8 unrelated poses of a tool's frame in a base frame.
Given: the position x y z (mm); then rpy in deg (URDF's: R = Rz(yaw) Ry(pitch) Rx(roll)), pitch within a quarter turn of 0, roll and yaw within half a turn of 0.
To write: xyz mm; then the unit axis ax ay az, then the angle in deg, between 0 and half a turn. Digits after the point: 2 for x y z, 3 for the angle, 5 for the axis.
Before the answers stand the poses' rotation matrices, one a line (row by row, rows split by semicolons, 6 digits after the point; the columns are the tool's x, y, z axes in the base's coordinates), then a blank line. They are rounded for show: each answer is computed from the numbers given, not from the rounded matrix.
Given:
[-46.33 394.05 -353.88 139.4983 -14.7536 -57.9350]
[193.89 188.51 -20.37 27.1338 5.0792 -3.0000]
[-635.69 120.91 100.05 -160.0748 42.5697 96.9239]
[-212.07 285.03 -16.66 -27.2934 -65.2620 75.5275]
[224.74 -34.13 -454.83 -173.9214 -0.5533 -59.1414]
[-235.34 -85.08 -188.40 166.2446 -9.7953 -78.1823]
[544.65 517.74 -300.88 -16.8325 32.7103 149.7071]
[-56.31 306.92 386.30 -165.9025 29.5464 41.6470]
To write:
0.513378 -0.732193 -0.447591; -0.819506 -0.263511 -0.508893; 0.254663 0.628058 -0.735317
0.994708 0.086898 0.054812; -0.052130 0.886611 -0.459568; -0.088533 0.454279 0.886449
-0.088780 0.961074 -0.261638; 0.731084 -0.115526 -0.672436; -0.676487 -0.250979 -0.692370
0.104582 -0.756389 -0.645707; 0.405191 0.625343 -0.666908; 0.908231 -0.191888 0.371881
0.512897 -0.853085 0.095827; -0.858396 -0.510915 0.046071; 0.009657 -0.105888 -0.994331
0.201813 -0.959016 -0.198895; -0.964535 -0.159329 -0.210443; 0.170129 0.234311 -0.957160
-0.726525 -0.347692 -0.592681; 0.424426 -0.905397 0.010870; -0.540392 -0.243652 0.805364
0.650078 0.554771 -0.519257; 0.578120 -0.804567 -0.135823; -0.493128 -0.211898 -0.843756

[-46.33 394.05 -353.88 0.84898 -0.52439 -0.06520 137.964]
[193.89 188.51 -20.37 0.97695 0.15324 -0.14863 27.885]
[-635.69 120.91 100.05 0.66421 0.65379 -0.36246 161.503]
[-212.07 285.03 -16.66 0.23782 -0.77798 0.58154 87.082]
[224.74 -34.13 -454.83 -0.86947 0.49305 -0.03039 174.987]
[-235.34 -85.08 -188.40 0.76955 -0.63851 -0.00955 163.204]
[544.65 517.74 -300.88 -0.31243 -0.06419 0.94777 155.963]
[-56.31 306.92 386.30 -0.90827 -0.31196 0.27878 177.600]

